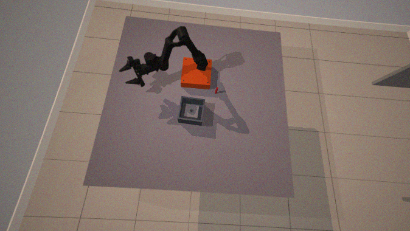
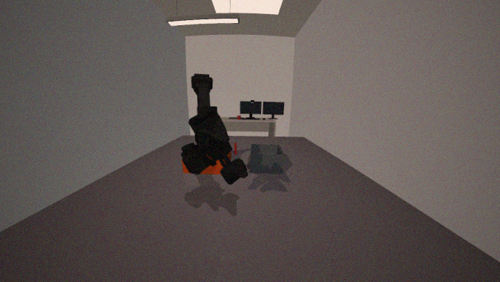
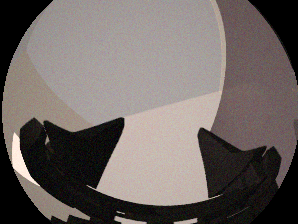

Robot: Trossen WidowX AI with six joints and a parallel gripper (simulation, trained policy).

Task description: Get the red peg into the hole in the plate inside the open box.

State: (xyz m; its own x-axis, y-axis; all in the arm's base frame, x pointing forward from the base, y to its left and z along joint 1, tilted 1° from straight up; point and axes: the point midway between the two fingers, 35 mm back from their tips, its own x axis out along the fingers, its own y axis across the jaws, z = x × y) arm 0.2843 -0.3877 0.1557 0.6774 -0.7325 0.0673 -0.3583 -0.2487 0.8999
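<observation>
The red peg is 170 mm behind my gripper tip, 560 mm to the left of it and 180 mm below it. Also, from my gripper tip: grey box (40 mm ahead, 440 mm to the left, 190 mm below).
</observation>
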